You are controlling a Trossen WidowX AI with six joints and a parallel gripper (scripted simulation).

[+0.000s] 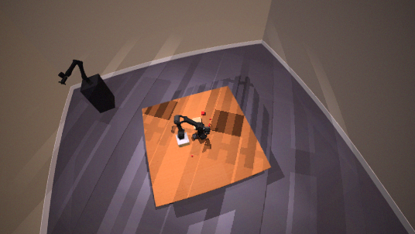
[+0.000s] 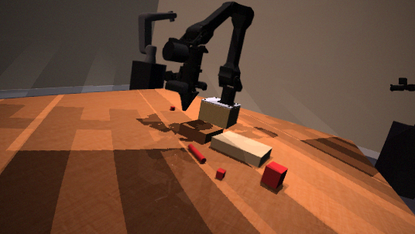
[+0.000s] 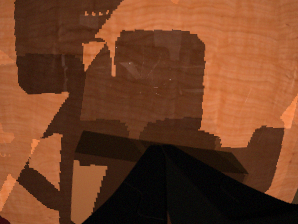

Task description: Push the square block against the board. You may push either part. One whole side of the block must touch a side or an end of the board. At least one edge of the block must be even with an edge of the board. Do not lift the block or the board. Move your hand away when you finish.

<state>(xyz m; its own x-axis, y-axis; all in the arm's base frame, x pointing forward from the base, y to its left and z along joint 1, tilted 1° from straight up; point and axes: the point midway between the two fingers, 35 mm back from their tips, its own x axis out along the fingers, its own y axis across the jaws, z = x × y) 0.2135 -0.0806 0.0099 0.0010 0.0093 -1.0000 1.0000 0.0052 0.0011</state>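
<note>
Now: the flat brown square block 80 mm to the left of my gripper tip and 50 mm below it. Round my gripper tip: pale long board 220 mm to the left, 50 mm below, 30 mm ahead; red rod 150 mm ahead, 130 mm to the left, 50 mm below.
</note>
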